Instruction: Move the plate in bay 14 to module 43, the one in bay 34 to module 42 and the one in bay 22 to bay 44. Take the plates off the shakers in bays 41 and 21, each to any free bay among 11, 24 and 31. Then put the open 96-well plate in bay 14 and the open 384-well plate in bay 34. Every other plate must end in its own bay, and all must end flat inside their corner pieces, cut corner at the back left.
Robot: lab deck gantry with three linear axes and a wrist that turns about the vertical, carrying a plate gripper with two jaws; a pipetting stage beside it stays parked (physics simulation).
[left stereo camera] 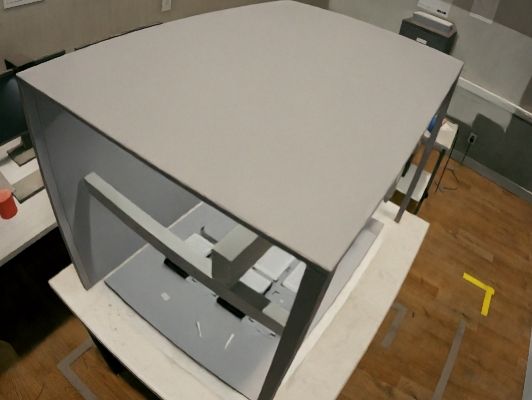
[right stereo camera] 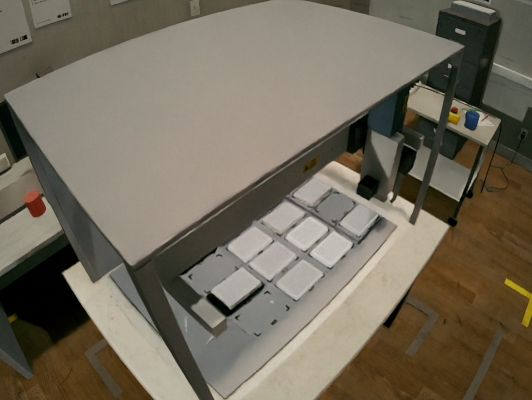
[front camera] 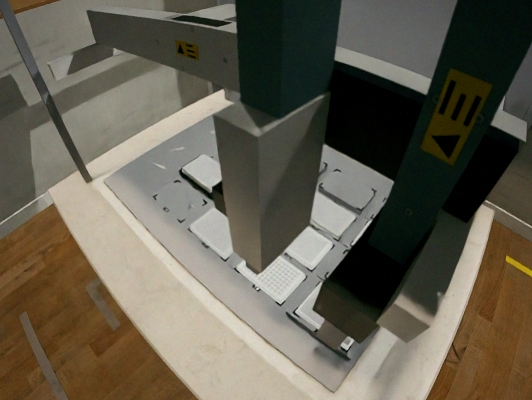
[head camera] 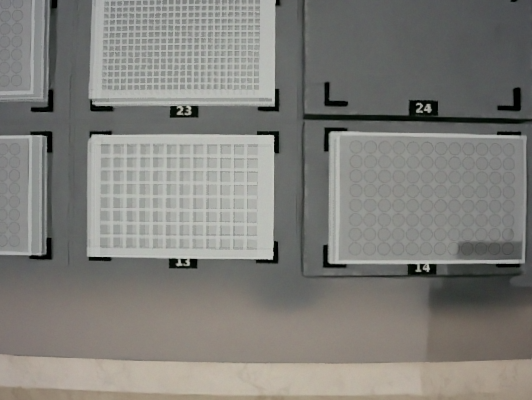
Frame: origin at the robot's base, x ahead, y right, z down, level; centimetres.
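Seen in the pictures: robot's base at its link origin: [left stereo camera: 274,335] [right stereo camera: 257,335] [front camera: 154,197].
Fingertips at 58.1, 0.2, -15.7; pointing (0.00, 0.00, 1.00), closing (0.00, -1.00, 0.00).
Observation:
Offsets run from my fingertips to a thing's top centre, as dx, dy, dz. "pt": to the spot under its first point.
My gripper [front camera: 352,320] is over bay 14, jaws apart and empty; one jaw [right stereo camera: 395,187] shows in the right stereo view, the other is hidden. The lidded plate in bay 14 @(pt -6.2, -2.0, +12.8) [front camera: 311,311] [head camera: 430,197] [right stereo camera: 360,220] lies flat. The open 96-well plate @(-18.9, -4.5, +14.3) [front camera: 280,280] [head camera: 179,197] [right stereo camera: 331,248] is in bay 13, the open 384-well plate @(-18.9, -15.2, +14.3) [front camera: 310,247] [head camera: 180,50] [right stereo camera: 306,232] in bay 23. Plates stand in bay 21 @(pt -52.3, -14.3, +12.0) [front camera: 202,170] [right stereo camera: 236,287], bay 22 @(pt -36.0, -15.3, +14.1) [right stereo camera: 272,260], bay 34 @(pt -3.1, -25.7, +12.8) [right stereo camera: 312,191] and bay 41 @(pt -48.8, -36.2, +12.1) [left stereo camera: 198,245]. Bays 11 @(pt -51.3, -3.7, +15.7) [front camera: 177,202] [right stereo camera: 262,312], 24 [head camera: 420,55] [right stereo camera: 335,206] and 31 @(pt -51.4, -26.7, +15.7) [right stereo camera: 212,271] are empty.
Other plates stand in bay 12 @(pt -35.4, -3.3, +14.3) [front camera: 214,232] [right stereo camera: 300,280], bay 32 @(pt -35.5, -25.4, +14.2) [right stereo camera: 250,243] and bay 33 @(pt -16.9, -25.7, +14.2) [front camera: 332,217] [right stereo camera: 283,217]. Module 43 @(-18.9, -36.6, +13.5) [front camera: 347,189] is empty. The parked stage [front camera: 270,200] [right stereo camera: 382,157] hangs beside the gripper and hides the middle of the deck in the front view.

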